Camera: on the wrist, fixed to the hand. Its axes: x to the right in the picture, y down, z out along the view.
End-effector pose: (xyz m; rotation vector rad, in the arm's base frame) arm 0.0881 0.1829 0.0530 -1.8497 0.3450 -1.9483
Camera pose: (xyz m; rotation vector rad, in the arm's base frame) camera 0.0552 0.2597 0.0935 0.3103 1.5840 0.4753
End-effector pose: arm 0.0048 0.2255 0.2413 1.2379 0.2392 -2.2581
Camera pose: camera -0.0294 0.3091 0.2199 0.1942 -0.8747 0.6235
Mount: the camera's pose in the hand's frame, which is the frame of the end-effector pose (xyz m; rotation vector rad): 0.0005 -0.0905 -0.0208 0.1412 -0.0749 -3.1192
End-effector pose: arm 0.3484 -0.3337 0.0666 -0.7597 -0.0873 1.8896
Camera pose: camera 0.4323 -0.2984 0.0851 0.1629 -0.6295 -1.0845
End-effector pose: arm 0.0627 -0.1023 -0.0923 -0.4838 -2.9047 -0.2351
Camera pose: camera 0.0353 -0.1906 -0.0833 -2.9020 0.5268 0.1366
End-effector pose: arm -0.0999 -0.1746 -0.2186 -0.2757 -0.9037 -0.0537
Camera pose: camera -0.0982 -0.2671 -0.2110 -1.4654 0.4928 2.6839
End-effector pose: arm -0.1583 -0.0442 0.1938 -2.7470 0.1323 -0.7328
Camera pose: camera -0.1671 0.0366 0.2388 0.1505 2.6933 0.3576
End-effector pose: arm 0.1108 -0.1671 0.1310 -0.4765 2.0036 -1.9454
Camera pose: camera 0.1033 -0.1508 0.2221 1.6089 0.4402 0.4251
